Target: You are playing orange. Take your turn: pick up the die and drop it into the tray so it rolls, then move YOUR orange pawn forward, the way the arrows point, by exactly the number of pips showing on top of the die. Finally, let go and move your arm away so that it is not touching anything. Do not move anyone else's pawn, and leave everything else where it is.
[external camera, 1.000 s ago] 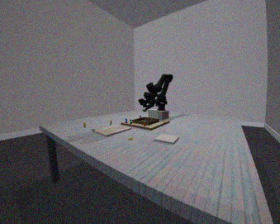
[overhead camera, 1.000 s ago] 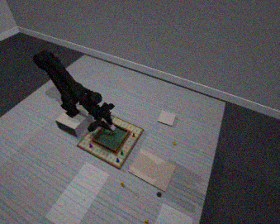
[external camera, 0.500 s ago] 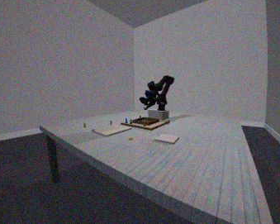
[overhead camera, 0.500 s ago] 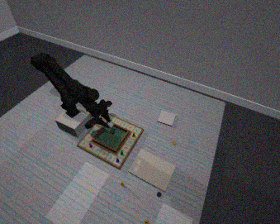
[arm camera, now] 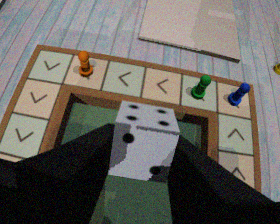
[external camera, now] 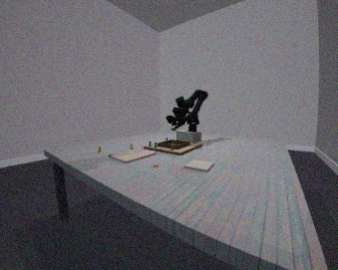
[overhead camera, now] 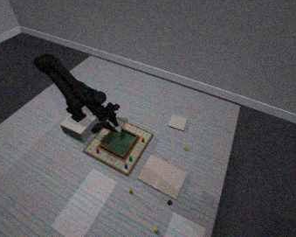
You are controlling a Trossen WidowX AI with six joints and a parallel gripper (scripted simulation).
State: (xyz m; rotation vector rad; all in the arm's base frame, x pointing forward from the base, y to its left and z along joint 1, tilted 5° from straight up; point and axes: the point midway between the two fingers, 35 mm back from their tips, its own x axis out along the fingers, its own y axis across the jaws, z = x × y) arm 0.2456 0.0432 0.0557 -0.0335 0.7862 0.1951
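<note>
My gripper tip is now right at the white die. From my gripper tip the other things lie so: green tray: 120 mm below; then orange pawn: 100 mm ahead, 90 mm to the left, 100 mm below; then green pawn: 120 mm ahead, 40 mm to the right, 100 mm below.
</note>
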